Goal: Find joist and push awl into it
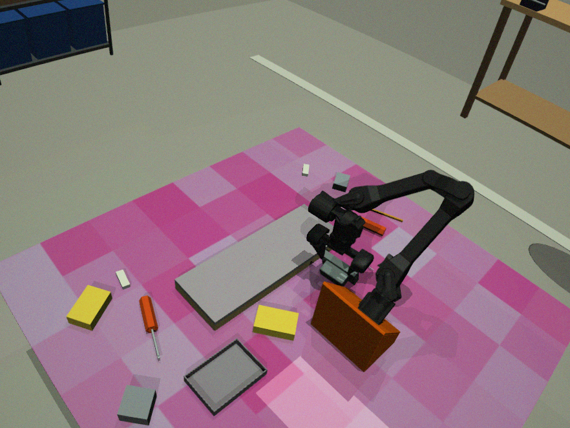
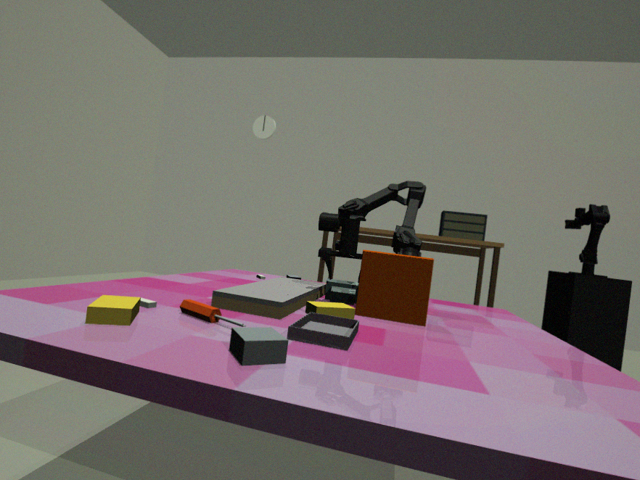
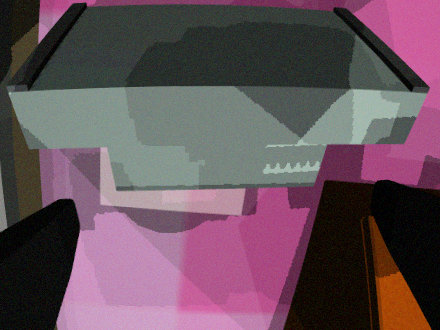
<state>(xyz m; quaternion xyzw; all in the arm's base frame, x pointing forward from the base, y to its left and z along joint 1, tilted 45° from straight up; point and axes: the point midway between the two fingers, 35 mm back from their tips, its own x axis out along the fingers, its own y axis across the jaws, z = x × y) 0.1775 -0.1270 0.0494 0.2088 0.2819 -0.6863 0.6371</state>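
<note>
My gripper tip is now 1 cm past the stud finder, 1 cm to the left of it and 5 cm above it. Also, from my gripper tip: indicator light 3 cm behind, 6 cm below; thin stick 6 cm ahead, 38 cm to the right, 7 cm below; awl 2 cm behind, 13 cm to the right, 7 cm below.
</note>
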